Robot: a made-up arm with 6 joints.
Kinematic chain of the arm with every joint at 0, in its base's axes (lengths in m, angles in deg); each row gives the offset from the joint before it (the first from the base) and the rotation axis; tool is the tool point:
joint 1: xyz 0 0 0.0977 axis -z
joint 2: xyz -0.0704 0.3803 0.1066 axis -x
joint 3: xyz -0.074 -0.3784 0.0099 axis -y
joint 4: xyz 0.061 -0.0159 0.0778 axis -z
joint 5: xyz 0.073 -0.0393 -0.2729 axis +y
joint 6: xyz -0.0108 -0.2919 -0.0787 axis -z
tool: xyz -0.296 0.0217 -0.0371
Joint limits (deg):
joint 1: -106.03..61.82
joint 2: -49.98..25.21
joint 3: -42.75..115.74
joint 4: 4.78..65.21
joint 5: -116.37..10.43
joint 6: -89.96..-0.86
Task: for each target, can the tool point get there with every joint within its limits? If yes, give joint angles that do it. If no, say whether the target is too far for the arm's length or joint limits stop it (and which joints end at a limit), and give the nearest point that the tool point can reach.
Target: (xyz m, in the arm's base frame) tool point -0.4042 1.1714 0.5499
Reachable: no: joint limits stop it (at a limit: joint 1, joint 2, joint 3, joint 4) | nearest point -0.3635 0.6289 0.4940 | short by 0.547 m
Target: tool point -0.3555 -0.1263 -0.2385
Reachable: yes | joints 22.91 7.58 31.67 49.26 -15.97 -29.86
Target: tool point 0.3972 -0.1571 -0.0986
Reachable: yes | joints -33.09 10.29 82.84 56.54 -43.12 -43.95
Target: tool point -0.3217 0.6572 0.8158
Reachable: no: joint limits stop it (at a limit: joint 1, joint 2, joint 3, joint 4, joint 5) | nearest point -0.3925 0.6026 0.5824 | short by 0.250 m
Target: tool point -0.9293 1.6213 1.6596
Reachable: no: too far | nearest point -0.4669 0.5671 0.6033 | short by 1.562 m
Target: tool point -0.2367 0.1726 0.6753
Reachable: no: joint limits stop it (at a limit: joint 2, joint 3, joint 5, joint 6) | nearest point -0.4361 0.3180 0.4725 | short by 0.319 m
